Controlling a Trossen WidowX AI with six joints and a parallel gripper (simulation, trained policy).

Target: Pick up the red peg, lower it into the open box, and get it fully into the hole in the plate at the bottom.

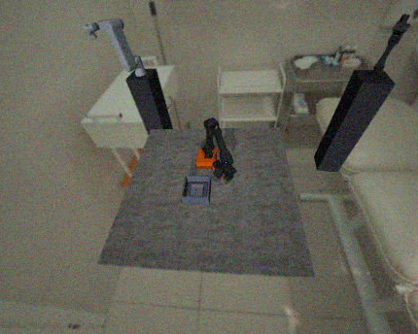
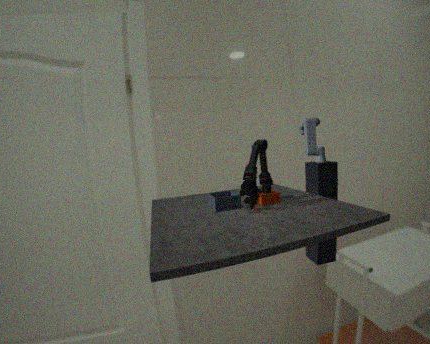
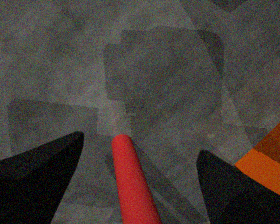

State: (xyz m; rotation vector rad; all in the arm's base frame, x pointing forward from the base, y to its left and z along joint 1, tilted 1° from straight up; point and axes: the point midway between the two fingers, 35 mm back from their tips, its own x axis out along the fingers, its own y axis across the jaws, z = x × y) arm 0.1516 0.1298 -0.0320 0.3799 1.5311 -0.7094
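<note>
Now: gripper tip 20 mm below the red peg and 10 mm to the right of it. Round my gripper tip: grey-blue box 180 mm ahead, 150 mm to the right, 10 mm above.
</note>
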